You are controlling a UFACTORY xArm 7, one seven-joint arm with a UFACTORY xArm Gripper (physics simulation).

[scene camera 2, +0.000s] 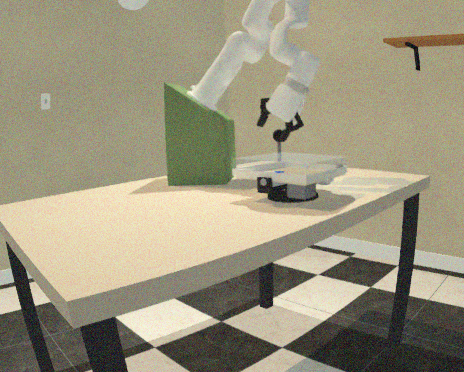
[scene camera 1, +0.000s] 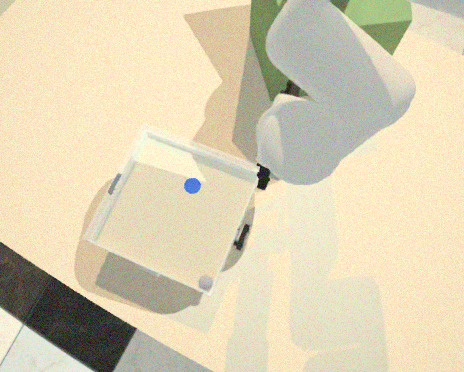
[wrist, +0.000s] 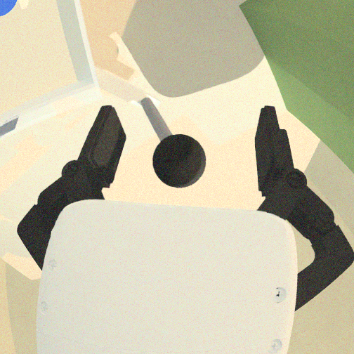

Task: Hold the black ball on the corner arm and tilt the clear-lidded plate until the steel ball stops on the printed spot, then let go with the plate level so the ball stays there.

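The black ball point(scene camera 2: 280, 135) point(wrist: 179, 161) stands on a thin grey stem at the plate's corner arm point(wrist: 122, 89). My gripper point(scene camera 2: 274, 127) point(wrist: 186, 119) is open and empty. In the wrist view the ball lies between the two spread fingers, with a gap on each side. In scene camera 2 it shows at the lower end of the fingers. The clear-lidded plate point(scene camera 1: 200, 151) point(scene camera 2: 320, 175) point(wrist: 75, 45) looks about level. The steel ball point(scene camera 1: 205, 282) rests in its lower right corner in scene camera 1, far from the blue printed spot point(scene camera 1: 192, 185) point(scene camera 2: 279, 172) point(wrist: 6, 6). The arm hides the black ball there.
The plate's round black base point(scene camera 2: 292, 197) stands on the table point(scene camera 2: 165, 225). A green block point(scene camera 2: 197, 145) point(wrist: 320, 65) carries the arm and stands close beside the plate. A dark bracket point(scene camera 1: 242, 237) is at the plate's right side in scene camera 1.
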